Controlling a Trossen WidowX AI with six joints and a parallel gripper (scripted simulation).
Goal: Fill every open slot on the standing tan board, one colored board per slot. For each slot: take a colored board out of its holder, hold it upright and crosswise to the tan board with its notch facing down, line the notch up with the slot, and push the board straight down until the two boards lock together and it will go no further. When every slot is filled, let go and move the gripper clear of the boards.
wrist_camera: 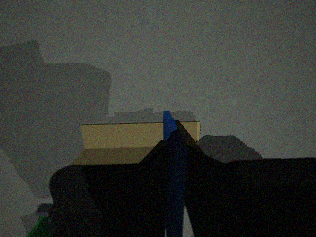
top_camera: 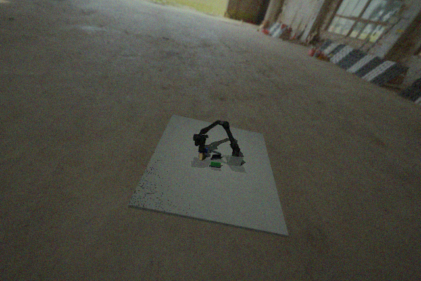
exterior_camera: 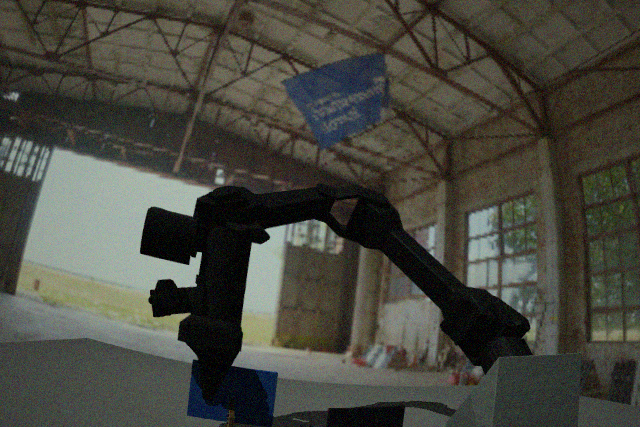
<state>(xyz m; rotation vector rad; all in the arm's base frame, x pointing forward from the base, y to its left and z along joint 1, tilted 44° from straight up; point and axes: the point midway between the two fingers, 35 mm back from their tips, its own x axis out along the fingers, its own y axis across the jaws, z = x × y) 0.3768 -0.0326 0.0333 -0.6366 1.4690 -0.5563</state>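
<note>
My gripper tip is 30 mm past the blue board. Also, from my gripper tip: green board (170 mm behind, 150 mm to the left, 30 mm below); tan board (30 mm behind, 20 mm to the left, 30 mm below); dark flat piece (180 mm behind, 30 mm to the left, 30 mm below).
</note>
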